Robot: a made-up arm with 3 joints. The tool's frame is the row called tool. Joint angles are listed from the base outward. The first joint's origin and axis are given. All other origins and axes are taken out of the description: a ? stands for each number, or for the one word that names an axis. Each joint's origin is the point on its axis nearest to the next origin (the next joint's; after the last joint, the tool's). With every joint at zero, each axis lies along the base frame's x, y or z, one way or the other. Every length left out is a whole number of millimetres.
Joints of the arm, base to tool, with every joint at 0 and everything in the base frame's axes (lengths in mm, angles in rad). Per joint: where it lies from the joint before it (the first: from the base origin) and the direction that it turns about. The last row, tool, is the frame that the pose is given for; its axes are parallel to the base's.
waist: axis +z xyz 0 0 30
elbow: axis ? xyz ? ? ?
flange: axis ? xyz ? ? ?
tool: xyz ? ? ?
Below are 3 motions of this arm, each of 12 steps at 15 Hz.
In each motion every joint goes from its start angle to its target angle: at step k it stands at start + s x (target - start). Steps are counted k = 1, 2, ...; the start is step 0. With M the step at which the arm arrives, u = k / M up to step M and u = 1 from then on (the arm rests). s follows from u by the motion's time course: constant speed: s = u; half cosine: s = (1 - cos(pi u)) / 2; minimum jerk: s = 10 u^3 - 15 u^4 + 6 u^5.
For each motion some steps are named. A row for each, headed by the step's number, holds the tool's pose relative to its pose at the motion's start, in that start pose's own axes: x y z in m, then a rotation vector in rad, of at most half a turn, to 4 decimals.
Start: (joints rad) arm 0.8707 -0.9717 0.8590
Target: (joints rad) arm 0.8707 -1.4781 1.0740
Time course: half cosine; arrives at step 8
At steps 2, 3, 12:
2: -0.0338 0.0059 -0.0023 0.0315 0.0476 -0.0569
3: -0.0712 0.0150 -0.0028 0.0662 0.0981 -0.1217
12: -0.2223 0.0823 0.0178 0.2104 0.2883 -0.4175

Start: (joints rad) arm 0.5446 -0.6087 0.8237
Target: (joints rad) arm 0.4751 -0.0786 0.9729
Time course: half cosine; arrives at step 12
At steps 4, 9, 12:
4: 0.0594 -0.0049 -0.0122 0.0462 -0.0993 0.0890
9: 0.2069 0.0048 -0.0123 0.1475 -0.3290 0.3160
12: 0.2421 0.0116 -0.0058 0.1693 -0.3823 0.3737

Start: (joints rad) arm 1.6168 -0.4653 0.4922
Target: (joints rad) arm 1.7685 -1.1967 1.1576
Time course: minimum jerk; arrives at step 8
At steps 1, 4, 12:
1: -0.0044 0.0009 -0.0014 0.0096 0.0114 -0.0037
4: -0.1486 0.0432 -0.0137 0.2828 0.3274 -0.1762
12: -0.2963 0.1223 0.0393 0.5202 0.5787 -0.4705

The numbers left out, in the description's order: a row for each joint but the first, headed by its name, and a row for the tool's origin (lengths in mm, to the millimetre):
elbow: axis -y, xyz 327 22 0
flange: axis +x, xyz -76 0 -280
tool: xyz 0 -215 -19

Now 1 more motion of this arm.
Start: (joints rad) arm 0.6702 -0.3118 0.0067
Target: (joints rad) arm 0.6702 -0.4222 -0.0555
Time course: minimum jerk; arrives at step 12
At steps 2, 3, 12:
2: -0.0012 0.0000 0.0008 -0.0022 0.0039 0.0000
3: -0.0034 -0.0001 0.0023 -0.0064 0.0114 0.0000
12: -0.0312 -0.0007 0.0235 -0.0621 0.1104 0.0027

